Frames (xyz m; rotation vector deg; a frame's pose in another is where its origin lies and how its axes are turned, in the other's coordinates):
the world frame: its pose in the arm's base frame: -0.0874 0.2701 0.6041 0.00 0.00 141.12
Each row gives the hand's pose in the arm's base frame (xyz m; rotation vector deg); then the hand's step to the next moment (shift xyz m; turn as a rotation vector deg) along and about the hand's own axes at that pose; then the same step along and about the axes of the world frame.
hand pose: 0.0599 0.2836 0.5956 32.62 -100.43 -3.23
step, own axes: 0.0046 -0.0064 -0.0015 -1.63 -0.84 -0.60
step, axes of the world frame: -0.0067 0.0037 0.0024 -0.80 -0.74 -1.59
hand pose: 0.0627 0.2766 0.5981 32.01 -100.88 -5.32
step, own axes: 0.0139 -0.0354 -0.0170 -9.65 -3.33 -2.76
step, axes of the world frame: -0.0402 0.0101 0.0046 -2.96 -4.57 -9.06
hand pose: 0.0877 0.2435 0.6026 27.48 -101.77 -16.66
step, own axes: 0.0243 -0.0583 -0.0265 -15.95 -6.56 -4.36
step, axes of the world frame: -0.0622 0.0287 0.0022 -5.46 -6.81 -15.50
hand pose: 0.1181 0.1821 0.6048 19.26 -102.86 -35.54
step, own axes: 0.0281 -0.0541 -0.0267 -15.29 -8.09 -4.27
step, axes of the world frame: -0.0505 0.0433 -0.0027 -6.13 -5.32 -15.86
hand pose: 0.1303 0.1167 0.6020 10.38 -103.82 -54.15
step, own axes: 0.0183 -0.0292 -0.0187 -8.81 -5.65 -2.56
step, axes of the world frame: -0.0236 0.0311 -0.0036 -3.83 -2.38 -9.79
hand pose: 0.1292 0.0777 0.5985 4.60 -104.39 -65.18
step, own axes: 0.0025 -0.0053 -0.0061 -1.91 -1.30 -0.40
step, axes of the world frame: -0.0060 0.0058 -0.0015 -0.68 -0.47 -2.19
